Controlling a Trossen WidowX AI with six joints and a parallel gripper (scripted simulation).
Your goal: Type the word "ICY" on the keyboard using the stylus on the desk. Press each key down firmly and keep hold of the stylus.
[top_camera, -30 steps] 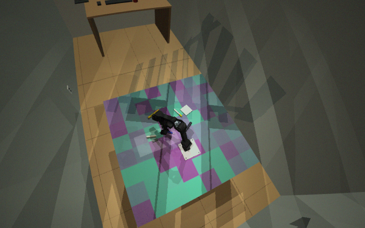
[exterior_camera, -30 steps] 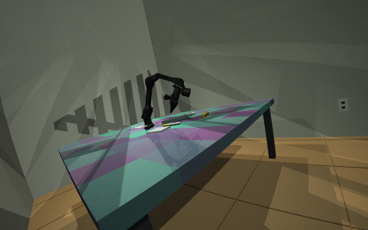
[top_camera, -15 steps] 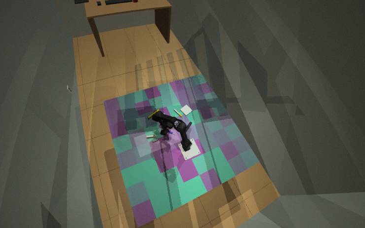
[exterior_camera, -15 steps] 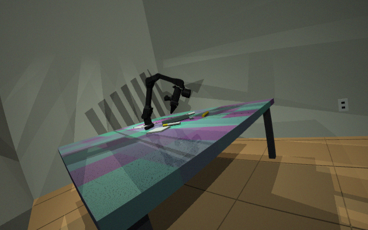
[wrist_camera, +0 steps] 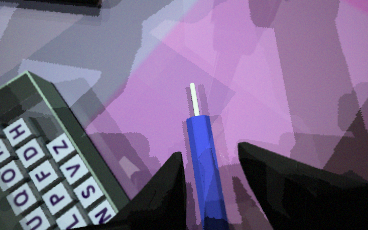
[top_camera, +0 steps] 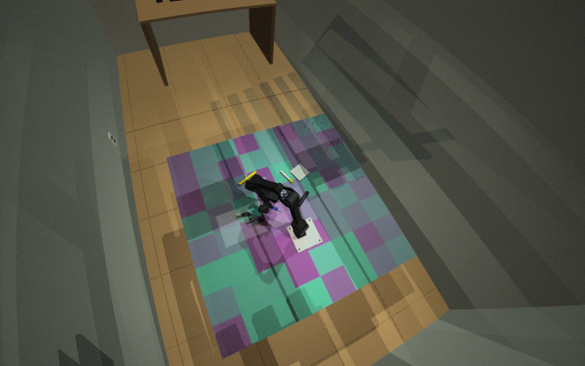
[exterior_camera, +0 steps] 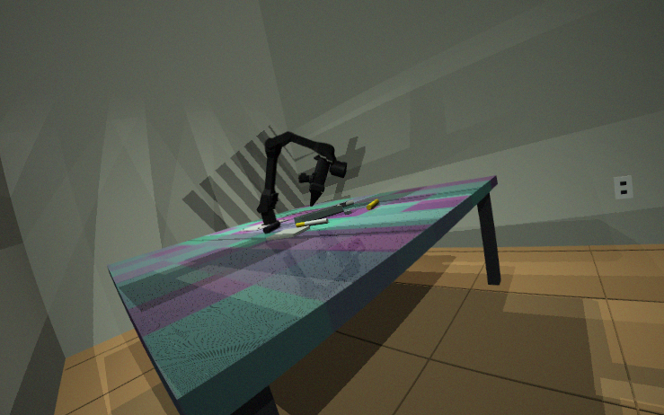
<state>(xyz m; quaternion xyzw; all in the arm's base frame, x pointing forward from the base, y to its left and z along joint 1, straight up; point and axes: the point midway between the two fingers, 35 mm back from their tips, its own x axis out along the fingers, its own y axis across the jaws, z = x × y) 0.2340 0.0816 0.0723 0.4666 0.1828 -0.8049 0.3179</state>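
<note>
Right now the blue stylus is 40 mm below my gripper tip, 10 mm to the right of it and 10 mm behind it. Also, from my gripper tip: yellow rod (270 mm ahead, 60 mm to the left, 40 mm below); grey stylus tip (40 mm below, 30 mm to the right, 30 mm behind).
</note>
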